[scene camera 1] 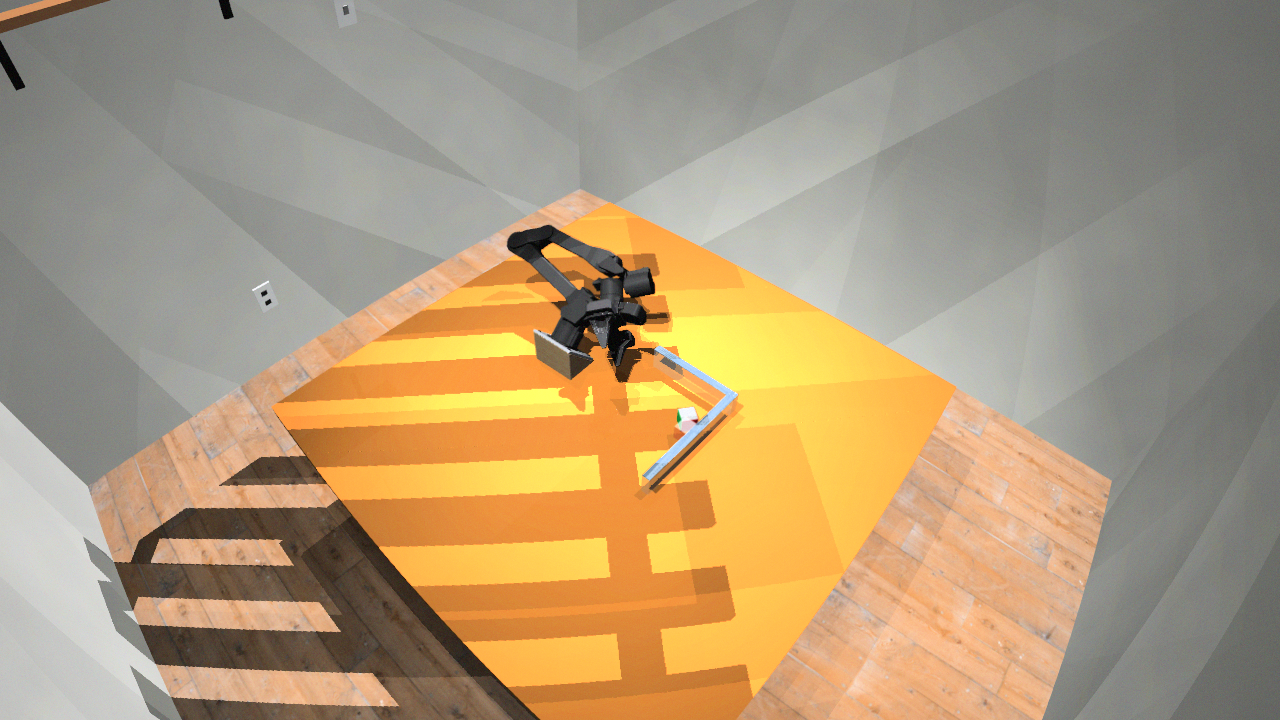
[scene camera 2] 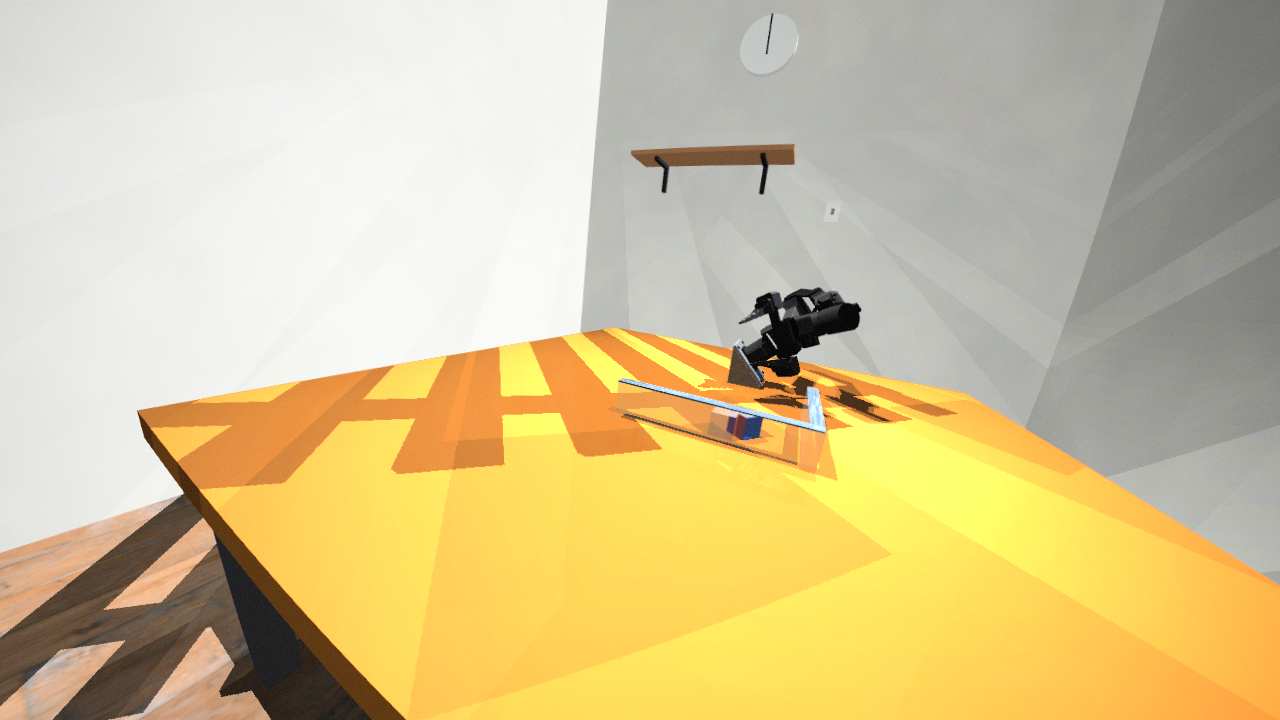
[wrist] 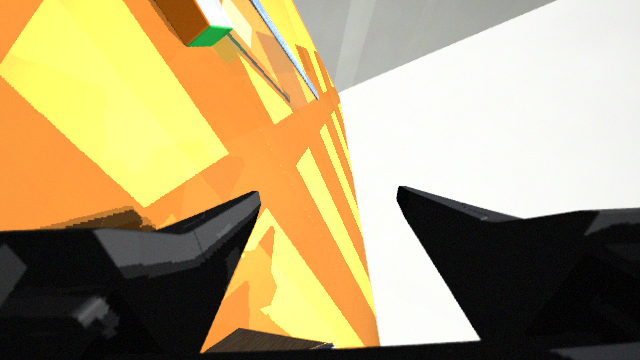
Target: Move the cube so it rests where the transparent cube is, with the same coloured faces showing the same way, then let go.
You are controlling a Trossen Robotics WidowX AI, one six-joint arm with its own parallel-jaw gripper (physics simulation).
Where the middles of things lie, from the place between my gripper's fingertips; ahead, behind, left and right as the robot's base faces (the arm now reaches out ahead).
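L-shaped rail [scene camera 2: 799,443]: 1 cm to the right of my hand, 14 cm ahead of it, 9 cm below it.
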